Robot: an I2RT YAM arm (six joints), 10 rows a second.
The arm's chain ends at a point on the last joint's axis. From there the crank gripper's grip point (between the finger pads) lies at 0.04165 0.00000 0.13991 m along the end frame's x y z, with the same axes.
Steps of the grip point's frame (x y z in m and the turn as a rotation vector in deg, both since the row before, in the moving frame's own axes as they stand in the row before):
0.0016 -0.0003 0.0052 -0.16 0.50 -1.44
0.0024 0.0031 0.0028 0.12 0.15 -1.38
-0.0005 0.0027 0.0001 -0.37 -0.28 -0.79
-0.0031 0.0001 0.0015 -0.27 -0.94 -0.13
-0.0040 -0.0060 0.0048 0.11 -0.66 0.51
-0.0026 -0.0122 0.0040 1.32 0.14 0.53
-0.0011 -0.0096 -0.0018 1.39 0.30 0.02
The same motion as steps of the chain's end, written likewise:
0.0004 0.0004 0.0056 -0.16 0.50 -1.44
0.0020 0.0044 0.0029 0.12 0.15 -1.38
0.0002 0.0024 -0.0001 -0.37 -0.28 -0.79
-0.0008 -0.0005 0.0008 -0.27 -0.94 -0.13
-0.0024 -0.0061 0.0043 0.11 -0.66 0.51
-0.0030 -0.0094 0.0041 1.32 0.14 0.53
-0.0018 -0.0062 -0.0015 1.39 0.30 0.02

